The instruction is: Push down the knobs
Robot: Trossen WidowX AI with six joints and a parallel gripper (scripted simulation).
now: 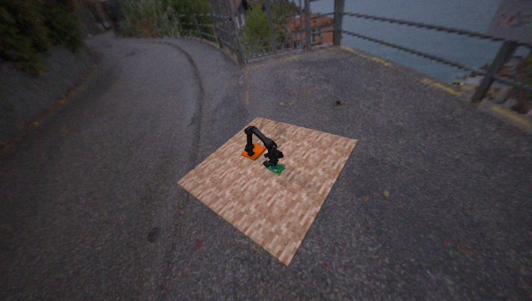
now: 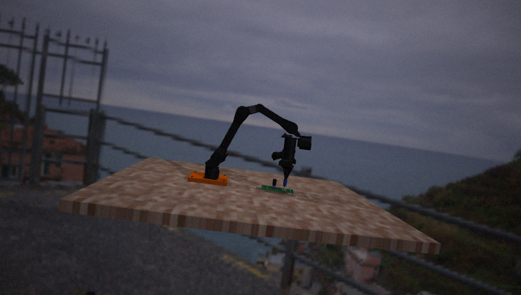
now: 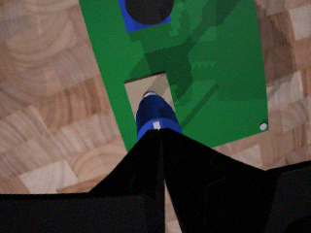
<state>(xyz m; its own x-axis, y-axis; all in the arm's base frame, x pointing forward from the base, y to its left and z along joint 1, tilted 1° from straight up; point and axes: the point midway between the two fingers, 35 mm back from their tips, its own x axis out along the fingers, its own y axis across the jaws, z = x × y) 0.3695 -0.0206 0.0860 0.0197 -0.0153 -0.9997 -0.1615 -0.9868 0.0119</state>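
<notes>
The blue knob is 10 mm below my gripper tip. Also, from my gripper tip: black knob 50 mm behind, 10 mm to the left, 30 mm below.
</notes>
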